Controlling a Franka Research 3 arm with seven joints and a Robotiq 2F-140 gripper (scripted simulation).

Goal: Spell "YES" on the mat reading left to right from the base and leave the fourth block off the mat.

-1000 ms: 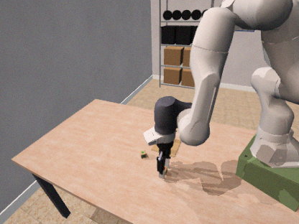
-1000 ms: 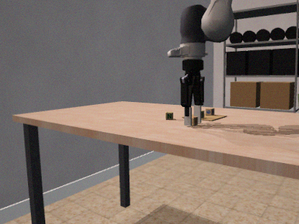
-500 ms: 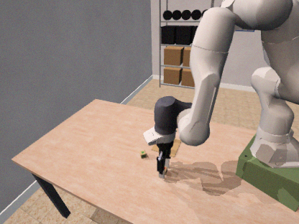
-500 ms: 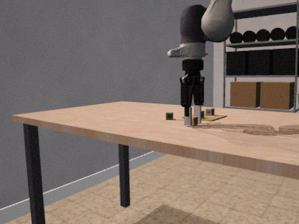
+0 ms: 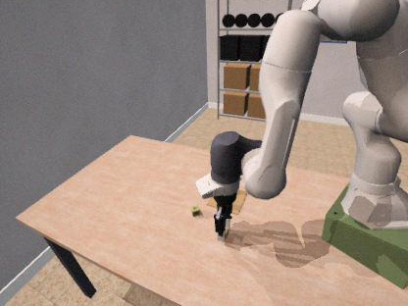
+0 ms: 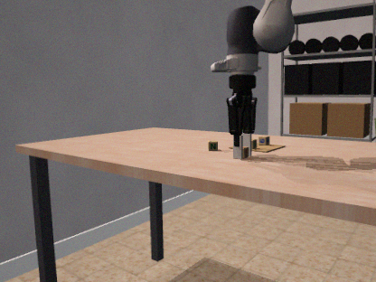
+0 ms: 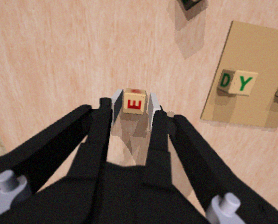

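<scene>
My hand is 20 mm above the E block. Also, from my hand: green N block: 130 mm ahead, 70 mm to the right, 20 mm below; then Y block: 140 mm to the right, 30 mm ahead, 10 mm below; then tan mat: 190 mm to the right, 30 mm below, 20 mm ahead.
</scene>
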